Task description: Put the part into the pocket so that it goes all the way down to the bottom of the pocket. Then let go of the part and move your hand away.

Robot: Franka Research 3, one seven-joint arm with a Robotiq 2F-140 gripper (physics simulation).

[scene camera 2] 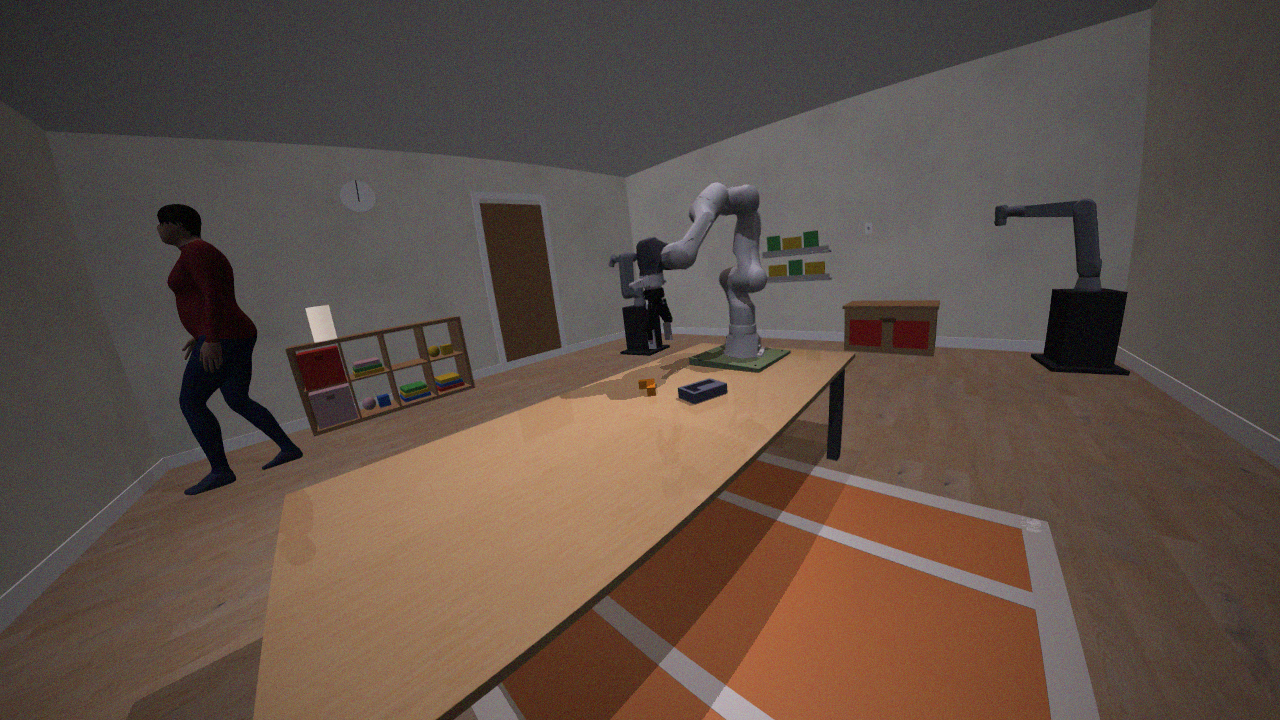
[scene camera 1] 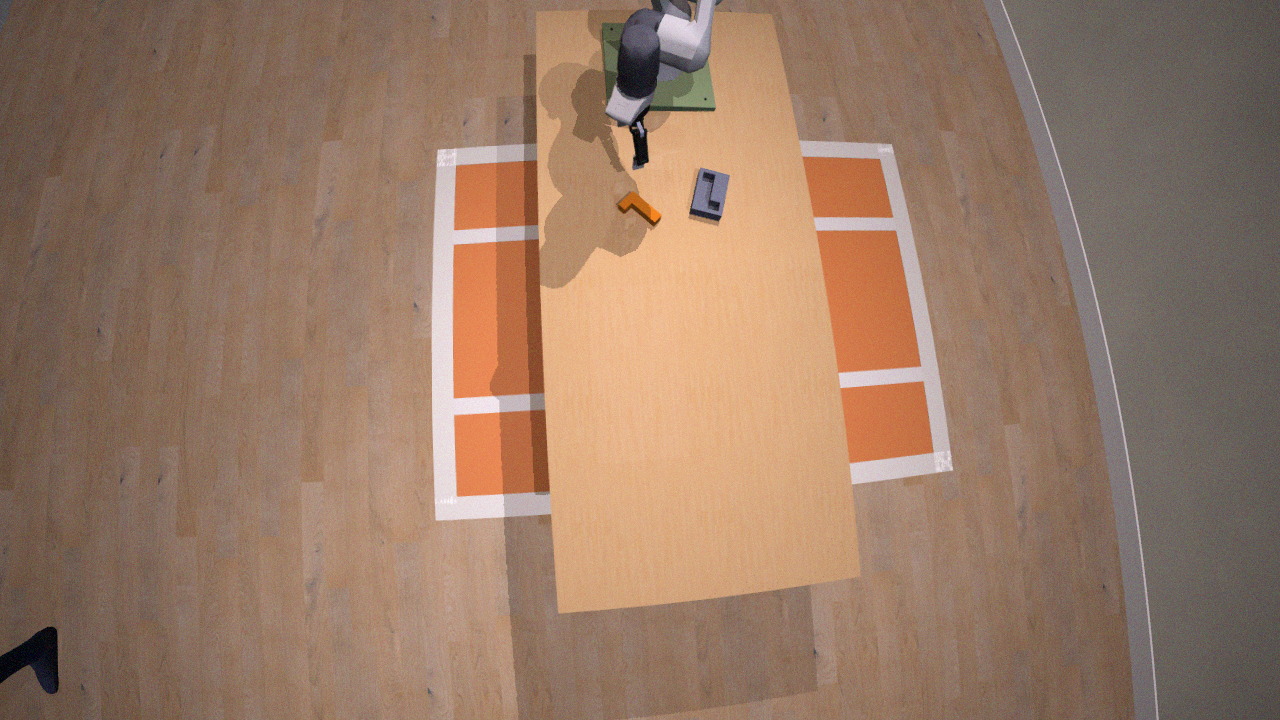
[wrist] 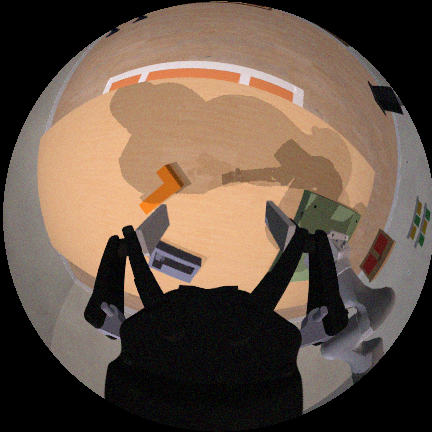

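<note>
The orange L-shaped part (scene camera 1: 642, 207) (scene camera 2: 646, 384) (wrist: 165, 192) lies flat on the table, partly in the arm's shadow in the wrist view. The grey-blue block (scene camera 1: 699, 203) (scene camera 2: 702, 391) (wrist: 170, 271) with the L-shaped pocket lies apart from it, to its right in the first scene view. The pocket is open and empty. My gripper (scene camera 1: 639, 162) (scene camera 2: 660, 340) (wrist: 215, 212) is open, with nothing between its fingers. It hangs above the table on the robot-base side of the part. In the wrist view the part shows above and near the left fingertip, and the block below that fingertip.
The green base plate (scene camera 1: 699, 96) (scene camera 2: 735, 361) (wrist: 325, 210) carries the arm at the far end of the wooden table (scene camera 1: 698, 402) (scene camera 2: 501, 501). In the second scene view, a person (scene camera 2: 214, 295) is on the left beside a low shelf, well away from the part and block.
</note>
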